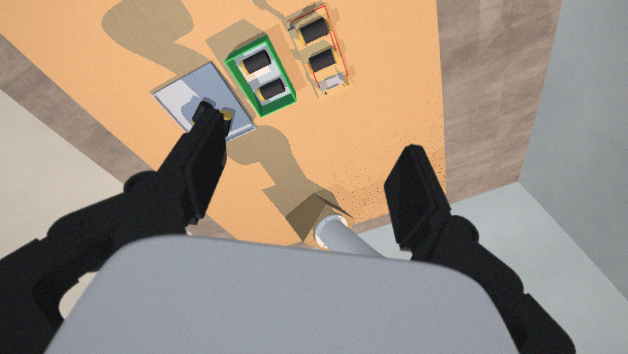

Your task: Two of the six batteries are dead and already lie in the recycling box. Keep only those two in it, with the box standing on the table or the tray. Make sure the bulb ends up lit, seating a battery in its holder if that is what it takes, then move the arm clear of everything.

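Places are measured from the arm's base along level axes (x ahead, y left, z up), in centimetres.
Pixels of known places: gripper, between the fingertips: (313,150); arm's base, origin of its link: (330,230).
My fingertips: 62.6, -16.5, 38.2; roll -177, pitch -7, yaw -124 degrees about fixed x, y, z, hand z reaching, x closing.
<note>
Ahead of a thing's pixels: the offset from my fingertips to its top centre, as dx, dy, dz. "*": to the spot under its first point. Level surfaces: height alone.
The green recycling box @(* -17.7, +12.0, -45.8) (279,107) stands upright on the table with two dark batteries @(-6.9, +12.3, -47.6) (256,62) @(-14.1, +12.4, -47.6) (272,89) inside. To its right, the holder @(* -22.4, -3.8, -50.3) (342,89), with a red outline, bears two dark batteries @(-6.3, -2.2, -46.7) (314,30) @(-12.8, -2.1, -46.7) (323,60); its near end shows pale metal parts and no battery. On the grey-blue tray @(* -4.9, +37.4, -51.0) (167,98), left of the box, lie two more batteries @(-11.9, +31.7, -47.6) (200,112) @(-16.8, +28.4, -47.6) (227,116), partly hidden by the left finger. My gripper (313,150) is wide open and empty, high above the table. I cannot make out the bulb or whether it is lit.
The orange table top @(dz -51.3) (360,125) has a wood-patterned strip (482,100) along its right side. A grey cylinder (347,239) rises near the table's near end, partly behind the gripper body. Shadows of the arm fall beside the tray and the box.
</note>
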